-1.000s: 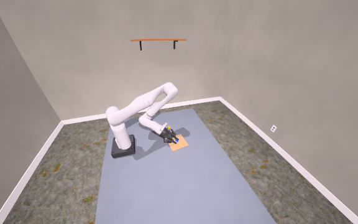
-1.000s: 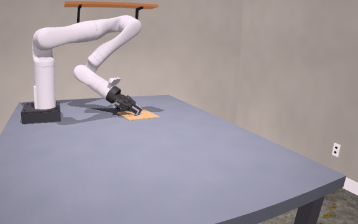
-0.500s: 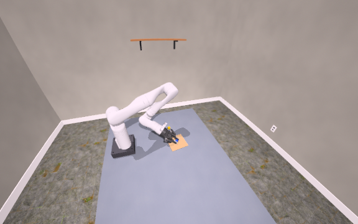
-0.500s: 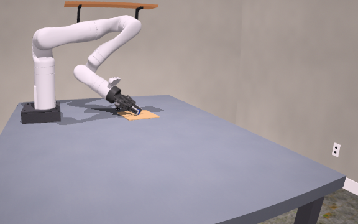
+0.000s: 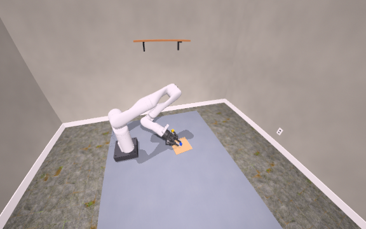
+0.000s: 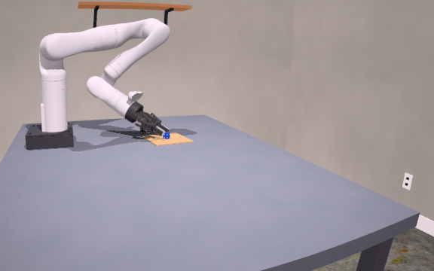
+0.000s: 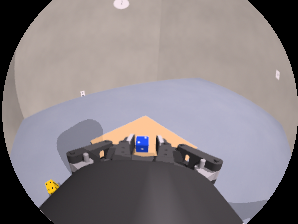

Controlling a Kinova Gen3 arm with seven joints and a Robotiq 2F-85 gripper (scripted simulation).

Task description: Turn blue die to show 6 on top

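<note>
Now: the blue die 2 cm ahead of my hand and 2 cm below it. Also, from my hand: black die: 5 cm behind, 11 cm to the left, 2 cm below; then mat: 2 cm ahead, 1 cm to the right, 3 cm below; then yellow die: 2 cm behind, 17 cm to the left, 2 cm below.
</note>
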